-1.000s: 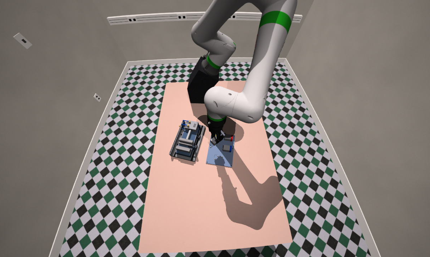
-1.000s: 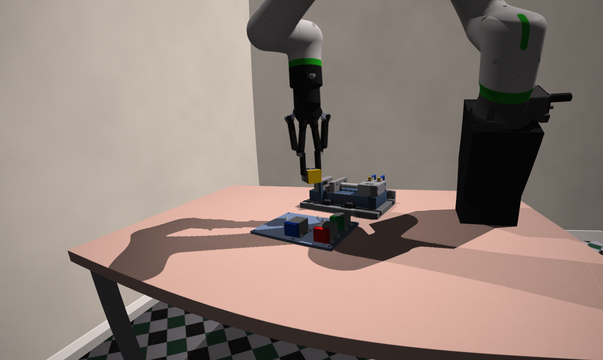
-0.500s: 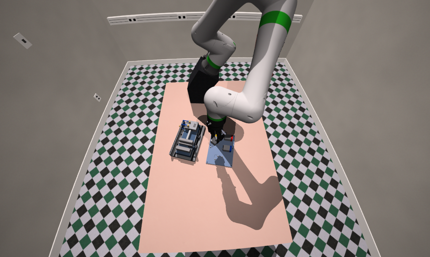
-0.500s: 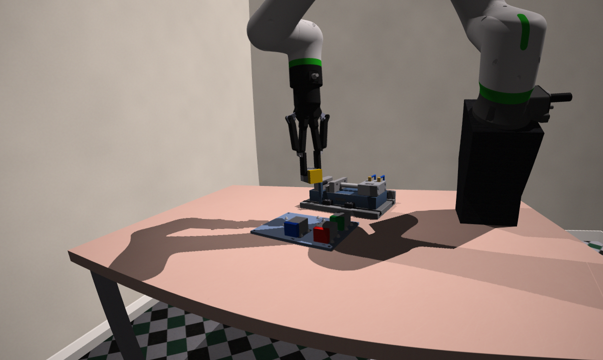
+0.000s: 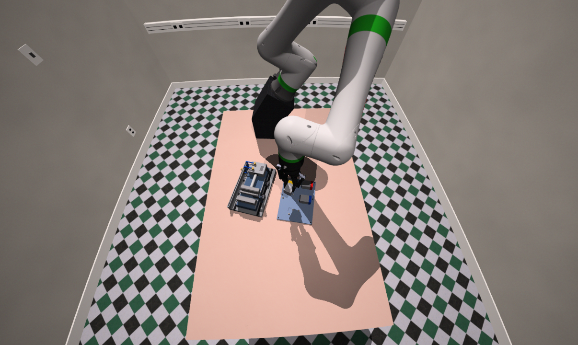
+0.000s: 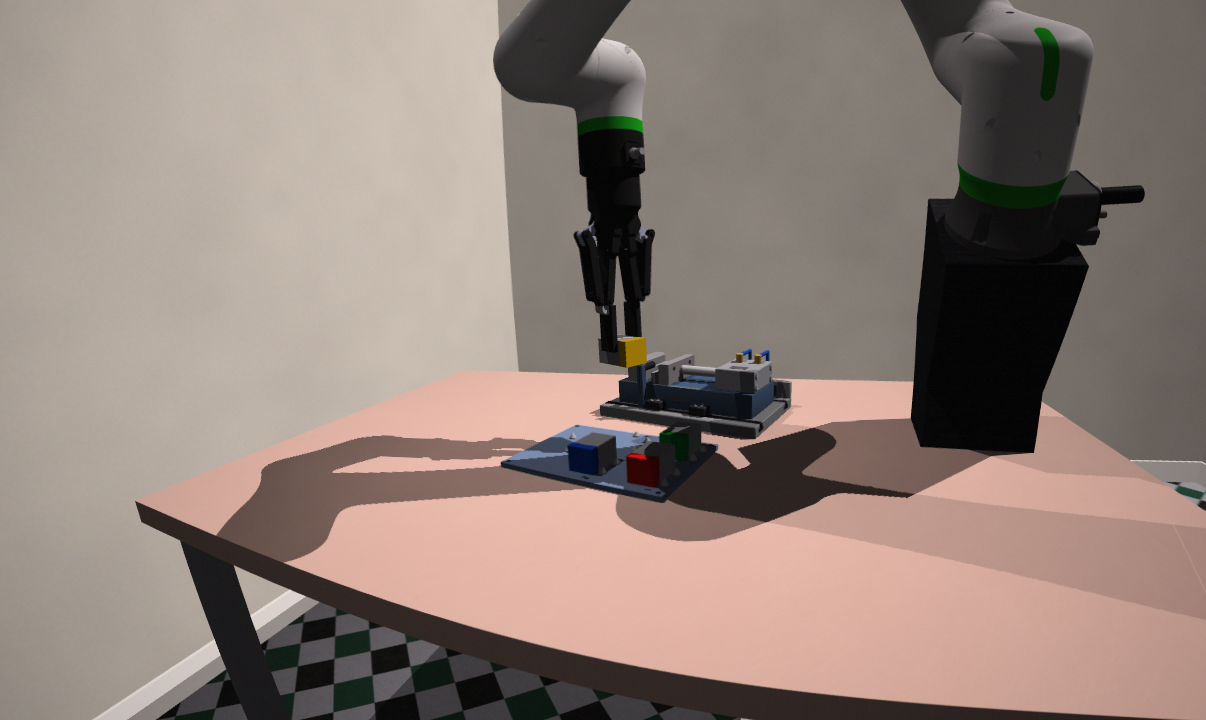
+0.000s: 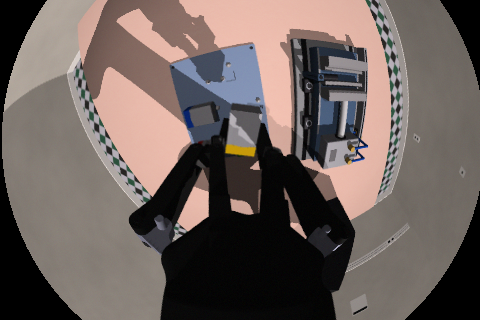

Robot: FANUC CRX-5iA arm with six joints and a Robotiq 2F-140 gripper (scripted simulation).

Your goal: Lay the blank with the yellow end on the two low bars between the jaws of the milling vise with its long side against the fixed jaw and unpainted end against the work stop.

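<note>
Now: hand 3 cm above the yellow-ended blank. Round my hand: blue-ended blank 2 cm ahead, 9 cm to the left, 16 cm below; green-ended blank 9 cm behind, 2 cm to the left, 16 cm below; plate 1 cm ahead, 4 cm to the left, 18 cm below.
</note>
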